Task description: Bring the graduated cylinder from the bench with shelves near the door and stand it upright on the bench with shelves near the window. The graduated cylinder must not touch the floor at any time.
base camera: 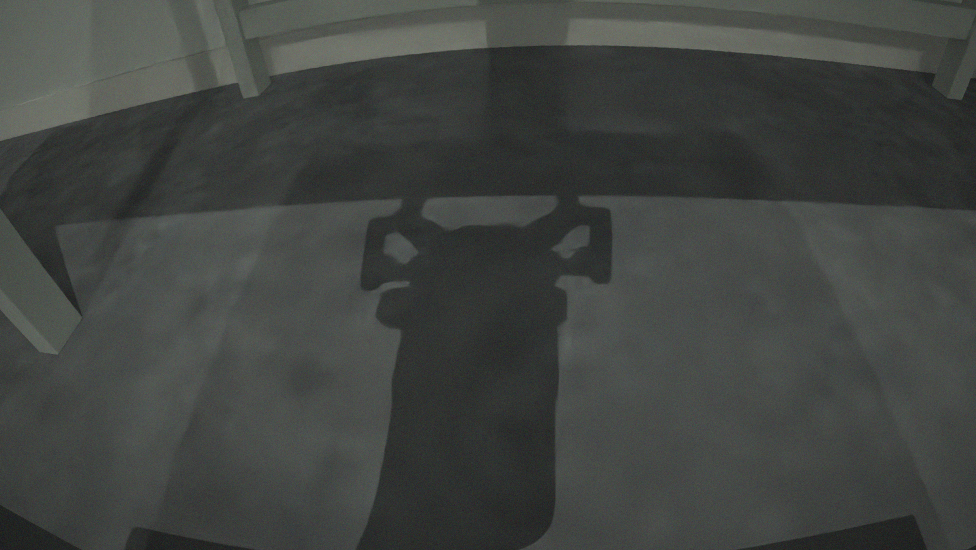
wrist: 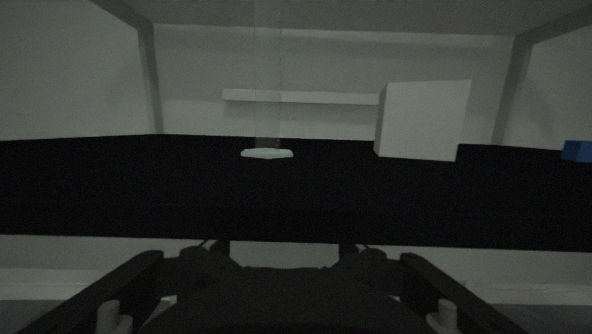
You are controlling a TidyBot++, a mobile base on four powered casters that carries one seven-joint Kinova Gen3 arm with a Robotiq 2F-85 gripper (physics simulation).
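Places are measured from the arm's base along level axes (x up, y left, z back), in millimetres.
Pixels of known places: gripper, between the fingertips: [wrist: 285, 243].
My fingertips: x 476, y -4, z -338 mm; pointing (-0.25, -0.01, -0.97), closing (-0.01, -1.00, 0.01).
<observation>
Ahead of a thing's pixels: the offset from my fingertips to its top centre. "spot": to the spot under its first point. Level surfaces: height alone.
The graduated cylinder @[spot: dx +107, dy +30, dz -182 mm] [wrist: 267, 115] is clear and faint in the wrist view, a little left of the middle. It stands upright on its pale base on the black bench top @[dx +42 mm] [wrist: 150, 195]. A shelf @[dx +479 mm] [wrist: 330, 15] hangs above it. My gripper [wrist: 285, 243] is open, its two fingertips wide apart at the bottom of the wrist view, with nothing between them. It is in front of the bench's front edge, apart from the cylinder. The cylinder does not show in the base camera view.
A white box @[dx +172, dy -253, dz -246 mm] [wrist: 422, 121] stands right of the cylinder, and a blue object @[spot: dx +61, dy -568, dz -202 mm] [wrist: 579, 151] lies at the far right. A pale bar [wrist: 320, 97] runs behind them. In the base camera view, bench legs stand at back left [base camera: 249, 68], back right [base camera: 956, 68] and near left [base camera: 34, 286].
</observation>
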